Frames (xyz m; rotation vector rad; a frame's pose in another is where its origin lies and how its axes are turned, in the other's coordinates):
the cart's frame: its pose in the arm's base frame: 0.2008 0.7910 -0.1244 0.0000 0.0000 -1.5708
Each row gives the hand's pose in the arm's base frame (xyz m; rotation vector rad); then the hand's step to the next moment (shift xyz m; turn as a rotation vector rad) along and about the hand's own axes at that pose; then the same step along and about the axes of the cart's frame.
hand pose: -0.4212 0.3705 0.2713 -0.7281 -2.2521 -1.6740
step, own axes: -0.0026 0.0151 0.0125 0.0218 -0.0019 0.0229
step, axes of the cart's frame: -0.0145 0.0113 0.0073 -0.0266 -0.0172 0.0016
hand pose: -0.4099 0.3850 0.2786 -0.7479 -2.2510 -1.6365
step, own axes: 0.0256 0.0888 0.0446 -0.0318 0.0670 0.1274
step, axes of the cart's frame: -0.0691 0.0310 0.0693 -0.1272 0.0744 -0.0040
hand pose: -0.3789 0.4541 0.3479 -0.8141 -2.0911 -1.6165
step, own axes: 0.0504 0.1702 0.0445 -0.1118 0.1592 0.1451
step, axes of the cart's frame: -0.0831 0.0736 0.1455 -0.1430 0.1958 0.0111
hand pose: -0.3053 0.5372 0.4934 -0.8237 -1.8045 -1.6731
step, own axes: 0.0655 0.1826 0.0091 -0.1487 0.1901 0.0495
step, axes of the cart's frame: -0.0217 0.0924 0.1694 -0.0463 0.2417 0.0124
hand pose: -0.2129 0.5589 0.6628 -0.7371 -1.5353 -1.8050
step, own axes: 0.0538 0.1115 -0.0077 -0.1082 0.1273 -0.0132
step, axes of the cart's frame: 0.0256 0.0523 0.1095 0.0137 0.1669 -0.0056
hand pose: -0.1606 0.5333 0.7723 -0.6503 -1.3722 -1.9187
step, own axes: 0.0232 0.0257 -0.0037 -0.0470 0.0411 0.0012
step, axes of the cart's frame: 0.0145 0.0047 0.0313 -0.0036 0.0617 -0.0088
